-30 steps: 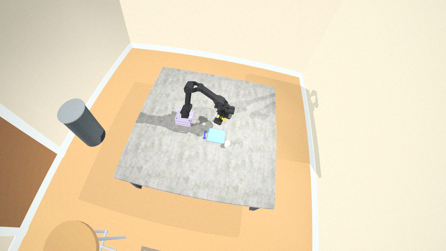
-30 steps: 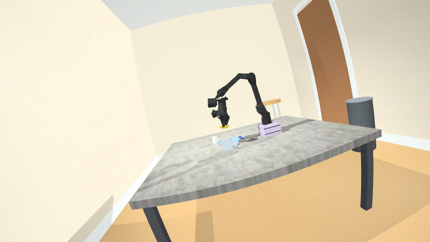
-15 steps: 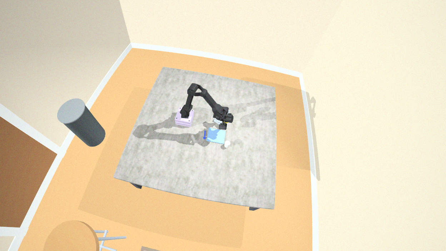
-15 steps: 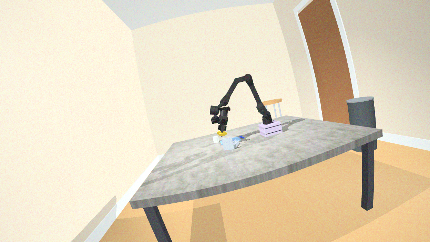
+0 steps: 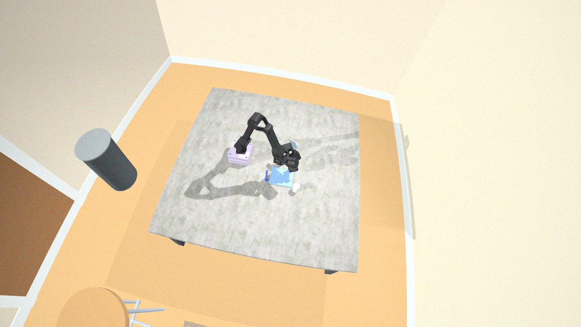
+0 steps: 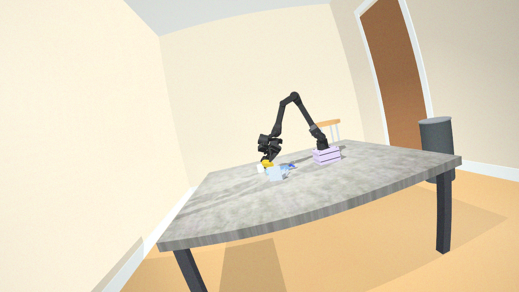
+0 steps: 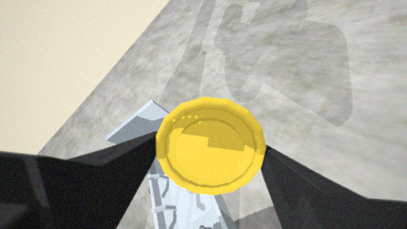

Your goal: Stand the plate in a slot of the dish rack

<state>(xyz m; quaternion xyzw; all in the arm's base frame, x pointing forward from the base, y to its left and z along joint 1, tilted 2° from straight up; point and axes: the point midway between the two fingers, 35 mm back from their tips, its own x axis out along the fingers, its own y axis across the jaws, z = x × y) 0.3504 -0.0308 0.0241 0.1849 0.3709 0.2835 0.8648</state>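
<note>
My gripper tip is now 50 mm past the grey dish rack, 50 mm to the right of it and 50 mm above it. Also, from my gripper tip: yellow plate (right at my gripper tip); then blue utensil (190 mm behind, 140 mm to the right, 70 mm below); then white cup (10 mm ahead, 220 mm to the right, 50 mm below).
</note>
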